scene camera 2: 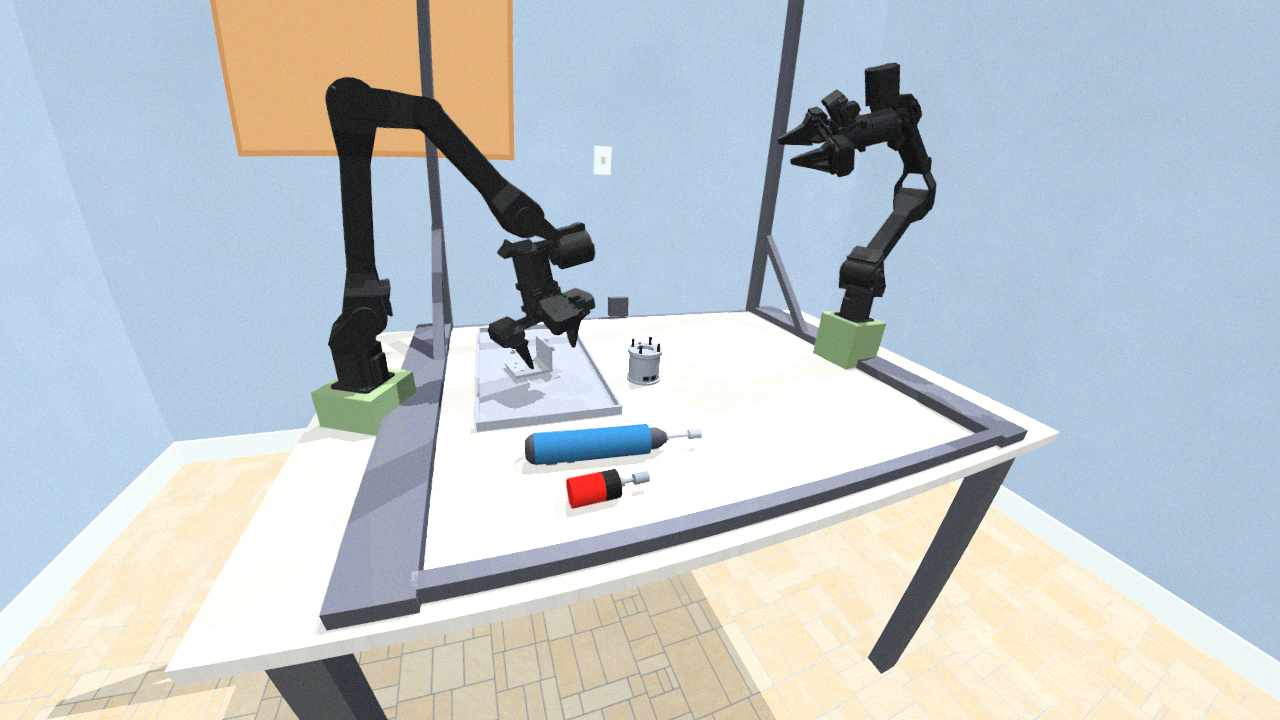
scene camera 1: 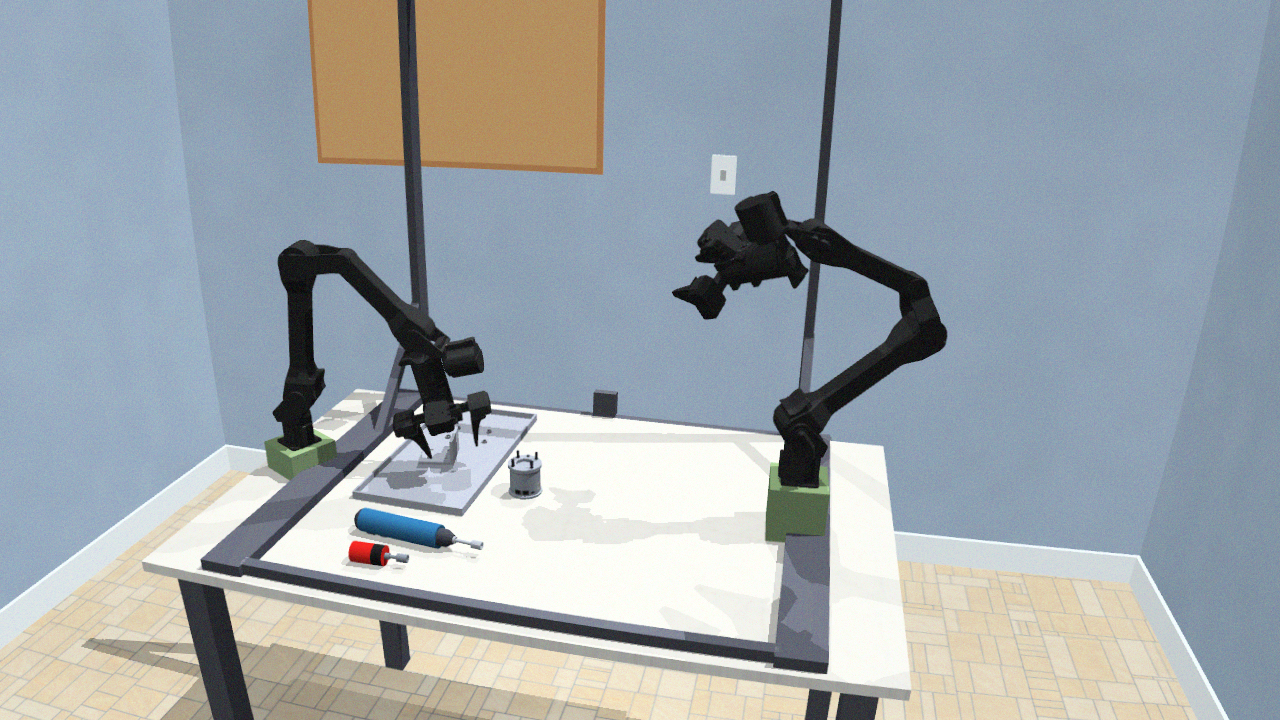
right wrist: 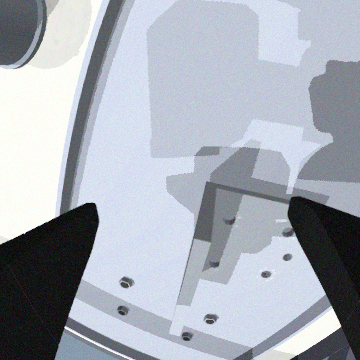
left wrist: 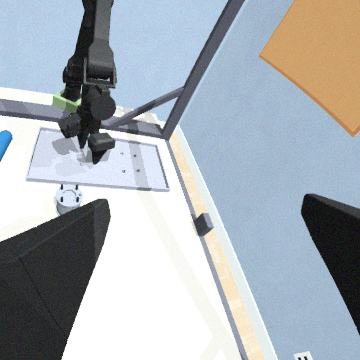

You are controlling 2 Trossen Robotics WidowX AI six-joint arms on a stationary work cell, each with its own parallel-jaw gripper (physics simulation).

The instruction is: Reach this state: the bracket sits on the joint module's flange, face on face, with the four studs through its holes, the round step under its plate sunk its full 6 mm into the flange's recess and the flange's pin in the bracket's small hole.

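Seen in the pictures: left gripper, fingertip midpoint: (scene camera 2: 784, 151) (scene camera 1: 685, 276) (left wrist: 207, 206); right gripper, fingertip midpoint: (scene camera 2: 553, 357) (scene camera 1: 454, 451) (right wrist: 195, 209) (left wrist: 87, 155); left arm's base, link origin: (scene camera 2: 853, 317) (scene camera 1: 799, 477); right arm's base, link origin: (scene camera 2: 363, 381) (scene camera 1: 299, 440) (left wrist: 71, 95).
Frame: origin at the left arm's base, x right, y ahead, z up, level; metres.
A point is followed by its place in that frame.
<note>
The grey L-shaped bracket (scene camera 2: 544, 352) @[x 0.114, y 0.666, z -0.061 m] (right wrist: 250, 235) @[x 0.110, y 0.693, z -0.085 m] rests in the tray, its holed plate flat and its other plate upright. The joint module (scene camera 1: 525, 480) @[x 0.012, y 0.488, z -0.063 m] (scene camera 2: 643, 367) @[x 0.014, y 0.510, z -0.066 m] (left wrist: 68, 200) @[x 0.038, y 0.479, z -0.040 m] (right wrist: 17, 35) @[x 0.046, y 0.524, z -0.083 m] stands upright on the table beside the tray, its flange and dark studs on top, with no bracket on it. My right gripper (scene camera 1: 452, 451) @[x 0.094, y 0.655, z -0.064 m] (scene camera 2: 552, 356) @[x 0.094, y 0.655, z -0.064 m] (right wrist: 195, 209) @[x 0.094, y 0.655, z -0.064 m] points down over the bracket, open and empty; in the right wrist view one fingertip overlaps the bracket's edge and the other is over tray floor. My left gripper (scene camera 2: 786, 151) @[x 0.072, y 0.219, z 0.323 m] (left wrist: 207, 206) @[x 0.072, y 0.219, z 0.323 m] is open and empty, raised high above the table. Exact fingertip height is unclear.
The shallow tray (scene camera 1: 411, 502) @[x -0.066, y 0.681, z -0.089 m] (scene camera 2: 547, 417) @[x -0.065, y 0.699, z -0.090 m] (left wrist: 100, 186) @[x 0.130, y 0.569, z -0.098 m] also holds several nuts (right wrist: 126, 282) @[x 0.204, y 0.632, z -0.092 m]. A blue driver (scene camera 1: 402, 527) @[x -0.180, y 0.649, z -0.067 m] (scene camera 2: 590, 443) @[x -0.178, y 0.668, z -0.068 m] and a shorter red driver (scene camera 1: 366, 553) @[x -0.257, y 0.680, z -0.074 m] (scene camera 2: 587, 489) @[x -0.255, y 0.695, z -0.072 m] lie in front of it. Dark frame rails edge the table.
</note>
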